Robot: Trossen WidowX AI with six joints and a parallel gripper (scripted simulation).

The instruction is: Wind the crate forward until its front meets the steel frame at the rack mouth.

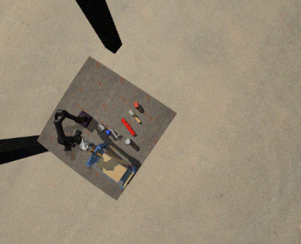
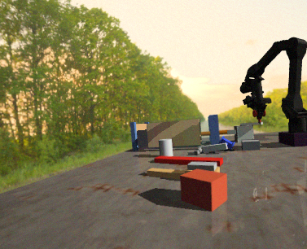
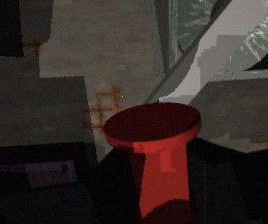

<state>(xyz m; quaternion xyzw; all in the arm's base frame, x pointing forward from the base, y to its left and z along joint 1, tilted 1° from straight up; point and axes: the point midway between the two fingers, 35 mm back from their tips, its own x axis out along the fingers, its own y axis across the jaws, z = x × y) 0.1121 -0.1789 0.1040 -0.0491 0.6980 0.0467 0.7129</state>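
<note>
The winch handle with red grip is 30 mm ahead of my gripper tip, 20 mm to the right of it and 10 mm below it. From my gripper tip the other things lie so: dark block 100 mm ahead, 200 mm to the left, 100 mm below; then red knob 20 mm above; then winch 60 mm ahead, 70 mm to the right, 80 mm below.
</note>
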